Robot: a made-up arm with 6 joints. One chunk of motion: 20 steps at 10 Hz.
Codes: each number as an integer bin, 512 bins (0 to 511) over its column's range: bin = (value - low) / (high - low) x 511, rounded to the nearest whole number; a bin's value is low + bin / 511 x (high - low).
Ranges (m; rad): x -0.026..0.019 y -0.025..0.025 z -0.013..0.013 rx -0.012..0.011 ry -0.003..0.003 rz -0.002..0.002
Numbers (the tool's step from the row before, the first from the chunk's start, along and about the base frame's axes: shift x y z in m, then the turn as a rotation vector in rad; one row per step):
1: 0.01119 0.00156 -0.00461 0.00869 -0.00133 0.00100
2: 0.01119 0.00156 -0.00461 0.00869 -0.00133 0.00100
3: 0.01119 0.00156 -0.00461 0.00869 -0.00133 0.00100
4: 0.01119 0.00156 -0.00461 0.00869 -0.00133 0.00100
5: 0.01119 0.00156 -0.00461 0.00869 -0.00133 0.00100
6: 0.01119 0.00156 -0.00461 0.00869 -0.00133 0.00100
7: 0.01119 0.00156 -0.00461 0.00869 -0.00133 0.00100
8: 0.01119 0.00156 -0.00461 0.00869 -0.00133 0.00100
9: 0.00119 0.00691 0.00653 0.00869 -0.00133 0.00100
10: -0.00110 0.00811 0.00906 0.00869 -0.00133 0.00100
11: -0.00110 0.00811 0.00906 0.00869 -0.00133 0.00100
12: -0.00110 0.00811 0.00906 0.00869 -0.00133 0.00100
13: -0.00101 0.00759 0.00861 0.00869 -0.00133 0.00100
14: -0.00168 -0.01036 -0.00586 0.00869 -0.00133 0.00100
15: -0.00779 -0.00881 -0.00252 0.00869 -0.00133 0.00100
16: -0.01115 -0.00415 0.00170 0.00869 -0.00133 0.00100
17: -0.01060 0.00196 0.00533 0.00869 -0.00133 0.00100
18: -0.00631 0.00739 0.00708 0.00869 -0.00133 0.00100
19: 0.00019 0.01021 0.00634 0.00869 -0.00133 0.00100
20: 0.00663 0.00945 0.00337 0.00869 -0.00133 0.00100
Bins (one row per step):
1: 422 271 165 460 142 383
2: 422 271 165 460 142 383
3: 422 271 165 460 142 383
4: 422 271 165 460 142 383
5: 422 271 165 460 142 383
6: 422 271 165 460 142 383
7: 422 271 165 460 142 383
8: 422 271 165 460 142 383
9: 309 326 384 460 142 383
10: 283 338 434 460 142 383
11: 283 338 434 460 142 383
12: 283 338 434 460 142 383
13: 284 333 425 460 142 383
14: 276 150 140 460 142 383
15: 207 165 206 460 142 383
16: 169 213 289 460 142 383
17: 175 276 360 460 142 383
18: 224 331 395 460 142 383
19: 297 360 380 460 142 383
20: 371 352 322 460 142 383

